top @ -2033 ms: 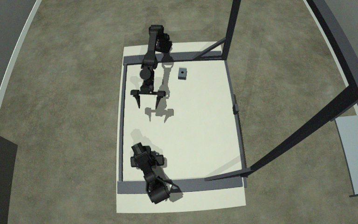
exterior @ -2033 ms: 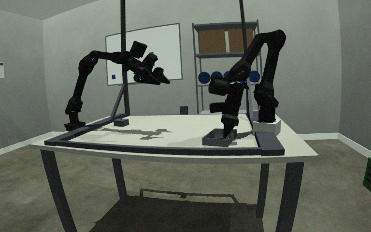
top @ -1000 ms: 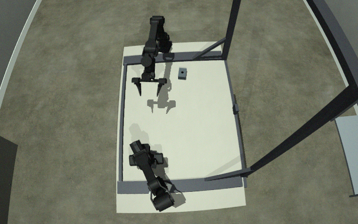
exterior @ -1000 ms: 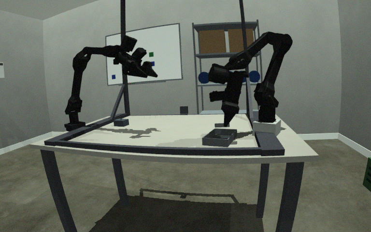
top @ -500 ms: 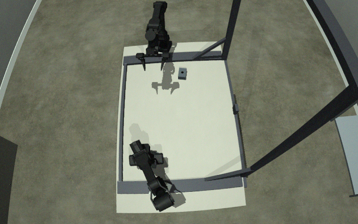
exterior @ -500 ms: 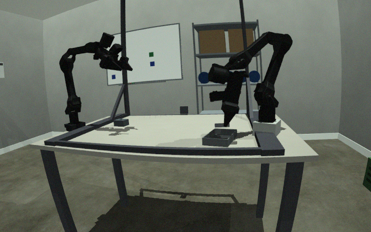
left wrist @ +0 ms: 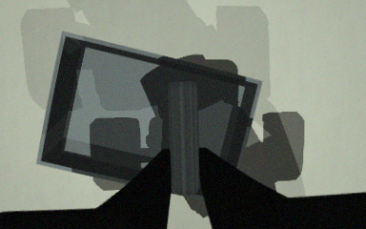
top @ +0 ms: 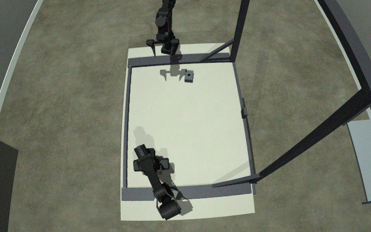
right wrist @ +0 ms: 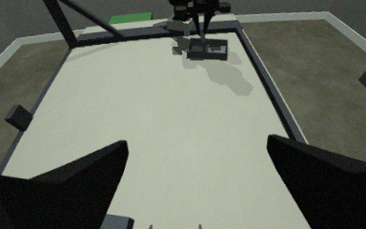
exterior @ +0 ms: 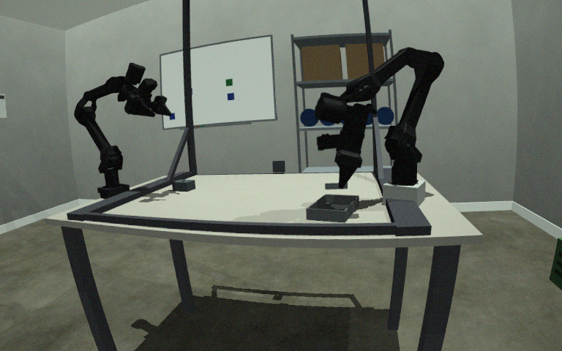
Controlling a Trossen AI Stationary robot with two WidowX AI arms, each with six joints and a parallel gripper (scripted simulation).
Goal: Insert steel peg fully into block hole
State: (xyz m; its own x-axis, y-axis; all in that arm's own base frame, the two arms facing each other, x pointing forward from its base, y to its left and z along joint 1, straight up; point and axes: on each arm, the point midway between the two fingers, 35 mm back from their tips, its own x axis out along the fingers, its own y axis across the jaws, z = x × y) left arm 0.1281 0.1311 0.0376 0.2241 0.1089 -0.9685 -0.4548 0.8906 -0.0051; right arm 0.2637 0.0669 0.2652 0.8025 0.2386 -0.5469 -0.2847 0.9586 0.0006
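My left hand is 2 cm short of the shallow grey tray, 2 cm to the left of it and 9 cm above it. The rest, counted from my left hand: steel peg (2 cm to the right, 3 cm below).
Now: right hand 580 mm to the right of the steel peg, 240 mm above it and 60 mm short of it. Round my right hand: shallow grey tray: 580 mm to the left, 300 mm below, 80 mm ahead.
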